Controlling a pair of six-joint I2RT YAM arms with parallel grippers.
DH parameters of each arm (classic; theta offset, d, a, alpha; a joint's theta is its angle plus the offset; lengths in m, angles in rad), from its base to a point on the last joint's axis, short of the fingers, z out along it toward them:
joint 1: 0 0.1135 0.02 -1.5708
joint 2: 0 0 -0.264 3.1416
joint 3: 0.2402 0 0.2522 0
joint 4: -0.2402 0 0.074 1.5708
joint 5: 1.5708 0 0 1.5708
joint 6: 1.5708 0.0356 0 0
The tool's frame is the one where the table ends.
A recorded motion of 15 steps. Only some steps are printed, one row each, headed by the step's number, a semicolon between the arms.
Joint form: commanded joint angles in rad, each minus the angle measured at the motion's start. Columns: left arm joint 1, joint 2, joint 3, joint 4, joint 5, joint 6; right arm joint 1, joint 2, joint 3, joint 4, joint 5, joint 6.
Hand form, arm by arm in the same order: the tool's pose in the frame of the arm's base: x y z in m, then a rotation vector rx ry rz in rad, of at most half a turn. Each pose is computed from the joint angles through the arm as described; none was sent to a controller.
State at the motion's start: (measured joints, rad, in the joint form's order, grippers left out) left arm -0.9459 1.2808 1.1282 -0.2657 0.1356 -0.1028; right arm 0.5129 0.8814 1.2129 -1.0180 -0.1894 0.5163
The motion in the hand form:
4: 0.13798 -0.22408 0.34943 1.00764 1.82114 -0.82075; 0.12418 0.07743 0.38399 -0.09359 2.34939 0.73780
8: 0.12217 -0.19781 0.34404 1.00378 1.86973 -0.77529; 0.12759 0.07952 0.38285 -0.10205 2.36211 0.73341
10: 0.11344 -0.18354 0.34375 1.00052 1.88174 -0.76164; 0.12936 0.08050 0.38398 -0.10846 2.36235 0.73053
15: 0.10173 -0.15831 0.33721 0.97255 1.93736 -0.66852; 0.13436 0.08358 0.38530 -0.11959 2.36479 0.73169
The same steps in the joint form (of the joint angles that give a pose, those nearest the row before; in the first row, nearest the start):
4: -0.0542 -0.1235 -0.0584 -0.0631 0.0038 0.0226; 0.0010 -0.0105 -0.0068 0.0013 0.0092 0.0040
8: -0.0552 -0.2357 -0.1200 -0.1590 -0.0280 0.0204; 0.0012 0.0053 -0.0037 0.0007 0.0057 -0.0024
10: -0.0553 -0.2985 -0.1441 -0.2085 -0.0384 0.0194; 0.0010 0.0146 0.0042 0.0008 0.0053 -0.0079
15: -0.0481 -0.3980 -0.1855 -0.3179 -0.1056 0.0220; 0.0013 0.0375 0.0169 0.0079 0.0003 -0.0149

